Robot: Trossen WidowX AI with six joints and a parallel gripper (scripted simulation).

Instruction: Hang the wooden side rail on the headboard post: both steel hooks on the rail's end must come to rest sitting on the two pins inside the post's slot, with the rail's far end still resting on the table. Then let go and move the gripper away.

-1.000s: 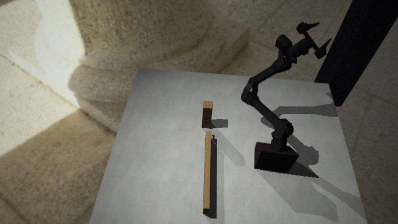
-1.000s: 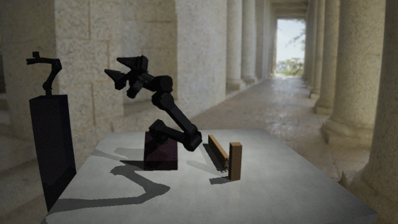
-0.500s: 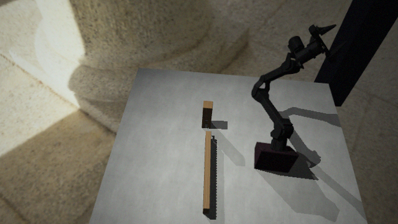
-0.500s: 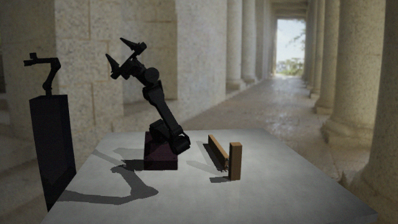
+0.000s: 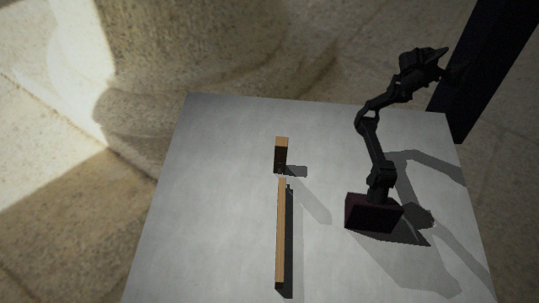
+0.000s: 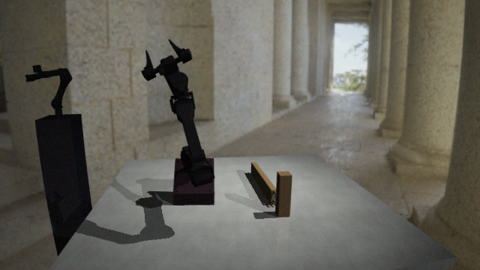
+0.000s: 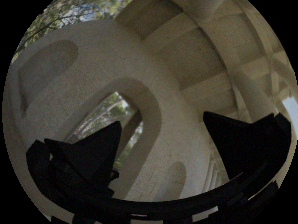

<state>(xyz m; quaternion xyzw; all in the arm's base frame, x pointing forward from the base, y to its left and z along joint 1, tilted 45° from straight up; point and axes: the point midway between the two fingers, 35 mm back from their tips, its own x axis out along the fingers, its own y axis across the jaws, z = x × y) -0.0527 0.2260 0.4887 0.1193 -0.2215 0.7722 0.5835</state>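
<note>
My gripper tip is 590 mm above the wooden headboard post, 470 mm short of it and 80 mm to the left of it.
</note>
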